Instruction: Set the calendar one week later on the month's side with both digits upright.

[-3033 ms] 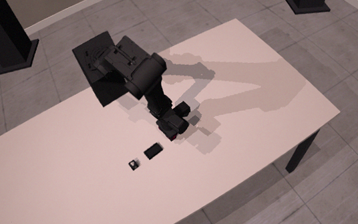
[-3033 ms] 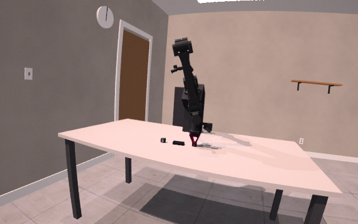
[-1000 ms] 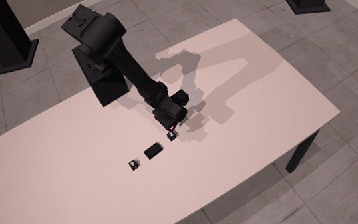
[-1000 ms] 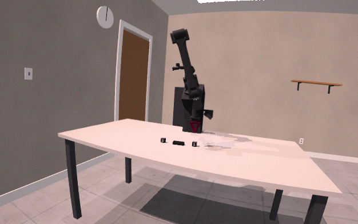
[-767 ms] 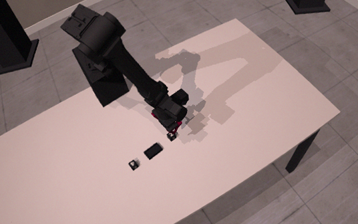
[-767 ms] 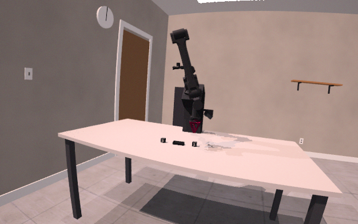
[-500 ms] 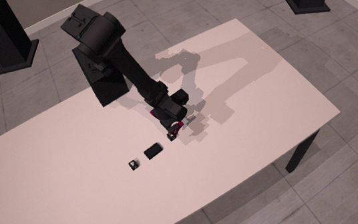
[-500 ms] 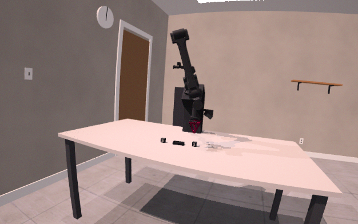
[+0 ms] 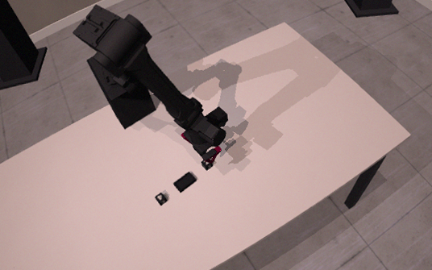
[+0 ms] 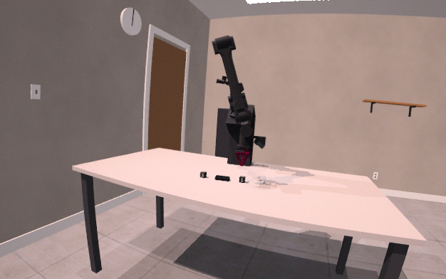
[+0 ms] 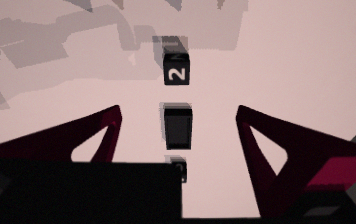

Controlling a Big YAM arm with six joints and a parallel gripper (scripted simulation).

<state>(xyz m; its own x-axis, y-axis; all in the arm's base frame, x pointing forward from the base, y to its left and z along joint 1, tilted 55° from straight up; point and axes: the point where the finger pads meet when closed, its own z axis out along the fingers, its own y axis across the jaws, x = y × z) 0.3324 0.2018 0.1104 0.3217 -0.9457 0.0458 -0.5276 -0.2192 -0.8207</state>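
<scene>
Now: the black calendar block 180 mm to the right of my hand, 110 mm ahead of it and 90 mm below it. Round my hand: black tray 100 mm below, 90 mm to the right, 50 mm ahead.
</scene>
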